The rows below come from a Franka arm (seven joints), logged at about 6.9 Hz.
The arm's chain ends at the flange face. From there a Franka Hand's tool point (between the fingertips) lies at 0.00 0.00 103.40 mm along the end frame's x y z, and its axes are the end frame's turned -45 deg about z.
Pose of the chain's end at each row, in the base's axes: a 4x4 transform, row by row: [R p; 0 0 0 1], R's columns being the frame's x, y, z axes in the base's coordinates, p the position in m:
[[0.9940 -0.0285 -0.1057 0.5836], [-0.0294 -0.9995 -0.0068 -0.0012], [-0.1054 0.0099 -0.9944 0.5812], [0 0 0 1]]
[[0.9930 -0.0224 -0.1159 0.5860], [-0.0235 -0.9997 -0.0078 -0.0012], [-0.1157 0.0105 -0.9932 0.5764], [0 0 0 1]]
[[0.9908 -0.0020 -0.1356 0.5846], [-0.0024 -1.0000 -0.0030 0.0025], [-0.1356 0.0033 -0.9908 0.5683], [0 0 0 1]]
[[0.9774 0.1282 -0.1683 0.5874], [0.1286 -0.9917 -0.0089 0.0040], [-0.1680 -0.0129 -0.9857 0.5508], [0 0 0 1]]
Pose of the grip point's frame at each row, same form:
[[0.7230 0.6827 -0.1057 0.5727], [0.6860 -0.7275 -0.0068 -0.0019], [-0.0815 -0.0675 -0.9944 0.4784], [0 0 0 1]]
[[0.7180 0.6863 -0.1159 0.5740], [0.6903 -0.7235 -0.0078 -0.0020], [-0.0892 -0.0744 -0.9932 0.4737], [0 0 0 1]]
[[0.7020 0.6992 -0.1356 0.5706], [0.7054 -0.7088 -0.0030 0.0022], [-0.0982 -0.0936 -0.9908 0.4659], [0 0 0 1]]
[[0.6005 0.7818 -0.1683 0.5700], [0.7922 -0.6103 -0.0089 0.0031], [-0.1097 -0.1279 -0.9857 0.4489], [0 0 0 1]]

